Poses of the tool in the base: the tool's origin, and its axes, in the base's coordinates. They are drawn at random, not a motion.
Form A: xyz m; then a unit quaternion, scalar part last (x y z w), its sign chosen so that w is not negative.
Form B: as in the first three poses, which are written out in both.
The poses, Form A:
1: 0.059 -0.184 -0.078 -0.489 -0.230 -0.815 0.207
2: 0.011 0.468 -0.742 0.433 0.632 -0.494 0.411
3: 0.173 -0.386 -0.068 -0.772 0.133 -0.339 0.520
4: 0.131 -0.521 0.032 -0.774 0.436 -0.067 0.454
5: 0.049 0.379 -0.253 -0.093 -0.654 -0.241 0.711
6: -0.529 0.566 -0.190 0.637 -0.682 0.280 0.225
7: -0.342 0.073 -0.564 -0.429 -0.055 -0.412 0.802
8: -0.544 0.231 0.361 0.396 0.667 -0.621 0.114
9: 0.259 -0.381 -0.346 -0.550 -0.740 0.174 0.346
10: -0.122 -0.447 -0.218 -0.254 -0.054 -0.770 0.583
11: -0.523 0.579 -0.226 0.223 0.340 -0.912 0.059
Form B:
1: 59 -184 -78 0.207 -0.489 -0.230 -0.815
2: 11 468 -742 0.411 0.433 0.632 -0.494
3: 173 -386 -68 0.520 -0.772 0.133 -0.339
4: 131 -521 32 0.454 -0.774 0.436 -0.067
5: 49 379 -253 0.711 -0.093 -0.654 -0.241
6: -529 566 -190 0.225 0.637 -0.682 0.280
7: -342 73 -564 0.802 -0.429 -0.055 -0.412
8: -544 231 361 0.114 0.396 0.667 -0.621
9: 259 -381 -346 0.346 -0.550 -0.740 0.174
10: -122 -447 -218 0.583 -0.254 -0.054 -0.770
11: -523 579 -226 0.059 0.223 0.340 -0.912
